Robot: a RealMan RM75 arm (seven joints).
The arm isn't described. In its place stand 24 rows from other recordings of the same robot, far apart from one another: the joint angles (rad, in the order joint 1, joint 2, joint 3, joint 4, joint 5, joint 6, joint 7), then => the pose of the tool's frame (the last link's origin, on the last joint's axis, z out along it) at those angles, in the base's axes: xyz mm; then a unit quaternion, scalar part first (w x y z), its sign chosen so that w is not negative.
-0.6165, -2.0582, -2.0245, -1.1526, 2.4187, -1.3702, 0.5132 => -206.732 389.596 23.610 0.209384 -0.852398 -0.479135 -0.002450
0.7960, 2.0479, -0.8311, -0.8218, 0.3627, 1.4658, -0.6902 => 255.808 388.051 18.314 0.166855 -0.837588 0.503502 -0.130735
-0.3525, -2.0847, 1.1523, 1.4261, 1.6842, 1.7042, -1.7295 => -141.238 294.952 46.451 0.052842 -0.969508 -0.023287 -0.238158
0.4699, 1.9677, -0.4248, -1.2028, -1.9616, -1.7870, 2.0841 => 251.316 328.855 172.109 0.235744 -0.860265 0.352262 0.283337
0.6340, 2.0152, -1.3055, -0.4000, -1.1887, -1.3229, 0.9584 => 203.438 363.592 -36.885 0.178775 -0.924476 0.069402 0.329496
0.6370, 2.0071, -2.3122, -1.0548, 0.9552, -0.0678, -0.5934 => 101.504 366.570 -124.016 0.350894 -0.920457 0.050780 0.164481
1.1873, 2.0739, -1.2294, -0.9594, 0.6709, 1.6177, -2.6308 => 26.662 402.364 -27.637 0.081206 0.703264 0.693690 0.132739
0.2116, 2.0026, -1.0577, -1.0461, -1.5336, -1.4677, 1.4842 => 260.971 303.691 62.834 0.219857 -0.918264 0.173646 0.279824
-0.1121, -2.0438, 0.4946, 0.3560, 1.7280, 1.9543, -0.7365 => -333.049 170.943 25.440 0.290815 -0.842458 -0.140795 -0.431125
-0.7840, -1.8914, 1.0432, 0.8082, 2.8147, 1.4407, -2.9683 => -282.955 402.538 76.005 0.288705 -0.687311 -0.641726 0.180112
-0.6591, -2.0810, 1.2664, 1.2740, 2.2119, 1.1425, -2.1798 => -114.635 412.321 14.447 0.253423 -0.949292 -0.166997 -0.082063
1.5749, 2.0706, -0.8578, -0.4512, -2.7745, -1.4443, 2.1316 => -19.799 430.840 -54.263 0.055962 -0.979602 0.076852 -0.177035
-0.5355, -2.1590, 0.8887, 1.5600, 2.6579, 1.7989, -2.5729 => -211.452 332.215 78.718 0.221958 -0.843561 -0.484738 0.064565
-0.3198, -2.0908, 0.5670, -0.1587, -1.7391, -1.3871, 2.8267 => -330.646 225.643 -79.757 0.414726 -0.814045 -0.256024 -0.315888
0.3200, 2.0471, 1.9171, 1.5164, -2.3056, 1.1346, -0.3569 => 212.737 368.400 75.503 0.341911 -0.796342 0.482328 0.127655
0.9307, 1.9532, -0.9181, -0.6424, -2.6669, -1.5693, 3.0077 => 222.191 396.412 18.206 0.122158 -0.690131 0.701560 -0.128883
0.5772, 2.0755, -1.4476, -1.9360, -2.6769, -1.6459, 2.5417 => 79.314 335.723 62.177 0.310968 -0.935624 0.114663 -0.121487
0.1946, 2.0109, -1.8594, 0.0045, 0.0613, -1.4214, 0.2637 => 393.303 217.901 3.803 0.554243 -0.767997 0.208681 0.243819
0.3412, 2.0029, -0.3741, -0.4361, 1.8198, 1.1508, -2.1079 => 392.732 320.733 115.508 0.575852 -0.658166 0.334870 0.350820
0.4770, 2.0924, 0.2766, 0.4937, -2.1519, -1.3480, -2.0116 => 194.816 283.892 -99.364 0.600339 -0.509879 -0.607502 -0.102753
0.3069, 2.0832, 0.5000, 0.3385, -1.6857, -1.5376, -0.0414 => 322.375 277.482 11.635 0.723122 -0.543052 0.203858 0.375008
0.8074, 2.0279, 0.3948, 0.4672, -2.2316, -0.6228, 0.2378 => 180.927 385.137 -128.294 0.342943 -0.891743 0.183476 0.231346
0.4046, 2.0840, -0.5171, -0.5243, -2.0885, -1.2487, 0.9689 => 355.931 301.995 -8.974 0.297592 -0.924987 0.201802 0.122938
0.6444, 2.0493, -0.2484, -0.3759, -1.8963, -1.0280, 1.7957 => 315.235 399.344 26.932 0.316841 -0.655057 0.566734 0.386425
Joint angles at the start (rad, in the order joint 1, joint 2, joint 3, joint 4, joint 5, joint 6, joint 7):
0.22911 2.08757 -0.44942 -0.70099 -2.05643 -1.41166 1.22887
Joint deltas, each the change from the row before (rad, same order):
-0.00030 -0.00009 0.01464 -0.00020 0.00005 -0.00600 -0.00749
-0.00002 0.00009 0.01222 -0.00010 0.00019 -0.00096 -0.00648
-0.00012 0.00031 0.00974 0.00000 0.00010 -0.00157 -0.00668
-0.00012 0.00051 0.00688 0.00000 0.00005 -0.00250 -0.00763
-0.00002 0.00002 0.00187 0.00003 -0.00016 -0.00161 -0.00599
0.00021 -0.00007 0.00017 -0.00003 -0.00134 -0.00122 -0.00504
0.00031 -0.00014 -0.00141 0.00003 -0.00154 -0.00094 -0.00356
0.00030 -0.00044 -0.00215 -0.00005 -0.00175 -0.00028 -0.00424
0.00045 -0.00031 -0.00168 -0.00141 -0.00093 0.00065 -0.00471
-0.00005 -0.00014 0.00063 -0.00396 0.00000 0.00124 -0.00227
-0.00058 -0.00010 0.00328 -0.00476 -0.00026 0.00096 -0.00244
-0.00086 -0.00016 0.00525 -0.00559 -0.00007 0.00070 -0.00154
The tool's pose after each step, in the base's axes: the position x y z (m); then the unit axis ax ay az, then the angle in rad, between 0 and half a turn. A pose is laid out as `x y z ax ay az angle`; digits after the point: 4 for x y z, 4 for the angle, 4 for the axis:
0.3855 0.2497 0.0372 -0.9189 0.3474 0.1869 2.4774
0.3863 0.2495 0.0388 -0.9187 0.3471 0.1884 2.4670
0.3869 0.2491 0.0400 -0.9188 0.3462 0.1896 2.4592
0.3871 0.2488 0.0406 -0.9195 0.3440 0.1904 2.4542
0.3870 0.2486 0.0407 -0.9205 0.3414 0.1901 2.4529
0.3869 0.2485 0.0406 -0.9216 0.3389 0.1891 2.4535
0.3867 0.2485 0.0403 -0.9227 0.3367 0.1879 2.4556
0.3867 0.2485 0.0401 -0.9240 0.3340 0.1861 2.4577
0.3866 0.2488 0.0402 -0.9255 0.3309 0.1840 2.4573
0.3868 0.2492 0.0413 -0.9265 0.3291 0.1823 2.4531
0.3874 0.2494 0.0429 -0.9273 0.3277 0.1807 2.4465
0.3881 0.2494 0.0449 -0.9278 0.3270 0.1795 2.4380

